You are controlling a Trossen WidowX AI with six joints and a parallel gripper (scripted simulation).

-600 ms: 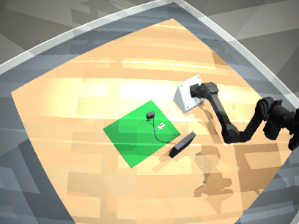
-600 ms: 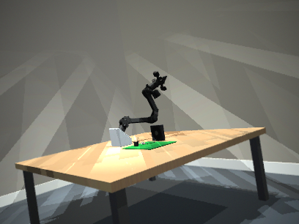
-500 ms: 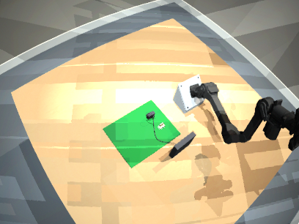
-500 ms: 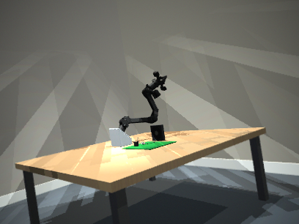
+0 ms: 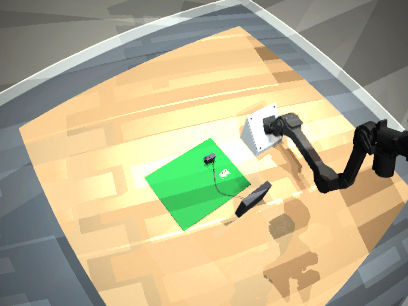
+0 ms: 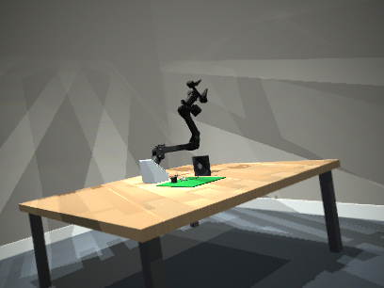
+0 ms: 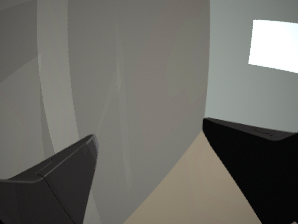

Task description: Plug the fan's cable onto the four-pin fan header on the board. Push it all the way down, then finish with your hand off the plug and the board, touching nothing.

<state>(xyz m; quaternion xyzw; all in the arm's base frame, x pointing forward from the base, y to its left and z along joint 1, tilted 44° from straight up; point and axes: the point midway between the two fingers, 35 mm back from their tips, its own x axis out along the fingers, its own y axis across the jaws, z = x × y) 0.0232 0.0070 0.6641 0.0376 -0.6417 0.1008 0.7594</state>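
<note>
My gripper tip is now 27 cm short of the black fan plug, 50 cm to the left of it and 57 cm above it. The rest, counted from my gripper tip: white four-pin fan header 25 cm ahead, 43 cm to the right, 59 cm below; black fan 23 cm ahead, 28 cm to the right, 53 cm below; green board 35 cm ahead, 44 cm to the right, 60 cm below.
</note>
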